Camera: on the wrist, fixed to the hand. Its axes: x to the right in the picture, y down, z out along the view.
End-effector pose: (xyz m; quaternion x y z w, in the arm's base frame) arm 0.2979 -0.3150 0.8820 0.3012 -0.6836 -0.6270 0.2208
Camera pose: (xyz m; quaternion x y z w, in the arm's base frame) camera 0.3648 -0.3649 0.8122 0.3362 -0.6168 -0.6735 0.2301
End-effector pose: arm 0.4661 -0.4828 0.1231 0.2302 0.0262 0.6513 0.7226
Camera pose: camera 0.5141 -0.4727 0.0260 0.1594 0.0134 0.6221 0.7664
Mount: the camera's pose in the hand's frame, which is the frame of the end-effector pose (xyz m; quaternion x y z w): -0.0086 -0.0798 -0.0735 -0.0688 0.0290 -0.0485 0.9960
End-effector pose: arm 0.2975 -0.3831 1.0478 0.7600 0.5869 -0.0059 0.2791
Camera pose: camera 0.2000 -0.3467 1.0794 0.7095 0.6299 0.0430 0.3130
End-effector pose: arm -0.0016 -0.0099 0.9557 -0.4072 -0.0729 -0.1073 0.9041
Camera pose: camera -0.0269 -0.1155 0.9630 -0.4611 -0.0588 -0.1675 0.8694
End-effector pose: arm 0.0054 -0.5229 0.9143 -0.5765 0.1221 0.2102 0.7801
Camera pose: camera 0.0390 -0.6141 0.9633 -0.6399 0.1018 0.1632 0.7440
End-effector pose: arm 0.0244 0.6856 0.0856 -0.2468 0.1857 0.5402 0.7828
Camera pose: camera 0.0944 0.6125 0.0457 -0.3244 0.1585 0.5057 0.7835
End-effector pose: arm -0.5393 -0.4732 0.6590 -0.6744 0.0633 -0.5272 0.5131
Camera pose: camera -0.6364 -0.4766 0.7079 -0.6948 0.0815 -0.5652 0.4372
